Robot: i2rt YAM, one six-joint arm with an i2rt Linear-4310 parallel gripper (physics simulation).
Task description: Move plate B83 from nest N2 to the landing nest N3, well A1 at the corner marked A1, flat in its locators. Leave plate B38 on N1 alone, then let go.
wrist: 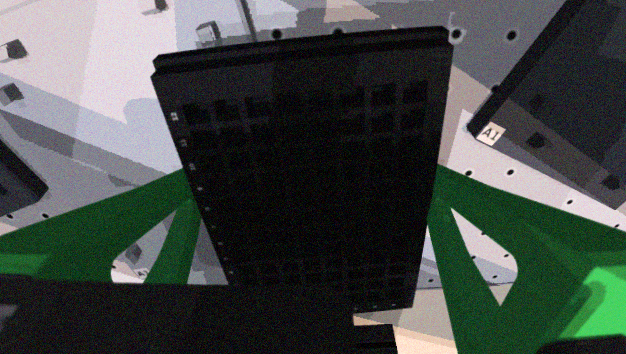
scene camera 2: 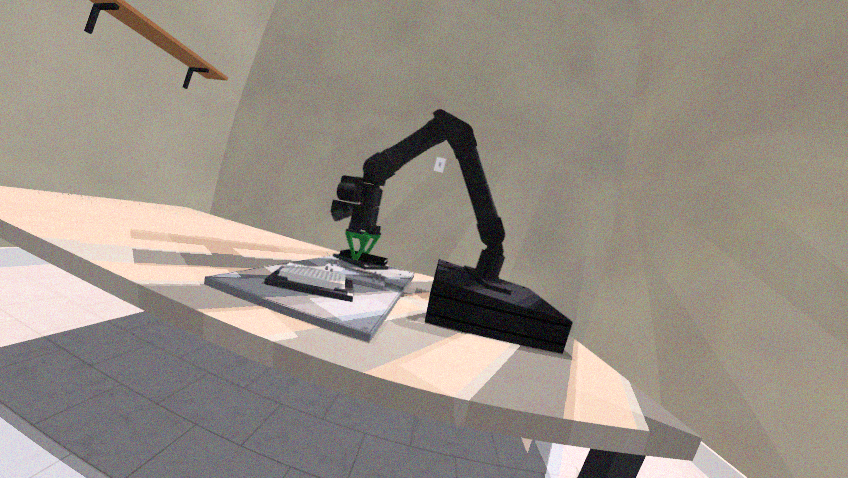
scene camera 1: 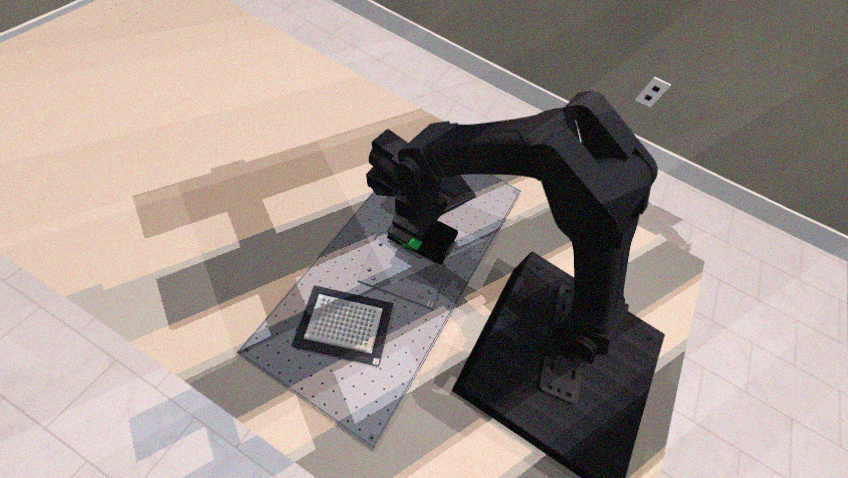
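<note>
My gripper (scene camera 1: 428,237) (scene camera 2: 358,256) (wrist: 313,177) is shut on a black well plate, its green fingers on the long sides. This black plate (scene camera 1: 442,248) (scene camera 2: 375,261) (wrist: 320,175) is held above the board, between the clear nest (scene camera 1: 403,286) and a dark nest (scene camera 1: 462,192) (wrist: 575,75) at the back. The dark nest shows pegs and an A1 tag (wrist: 491,133); it lies turned relative to the held plate in the wrist view. A white plate (scene camera 1: 344,323) (scene camera 2: 311,277) sits on another dark nest (scene camera 1: 385,323) (scene camera 2: 349,295). Plate and nest names are not readable.
The perforated board (scene camera 1: 365,409) (scene camera 2: 362,333) carries the nests. The clear nest has small upright pegs. The arm's black base block (scene camera 1: 504,380) (scene camera 2: 492,317) stands to the right of the board. A wall shelf (scene camera 2: 166,40) is high at the upper left in scene camera 2.
</note>
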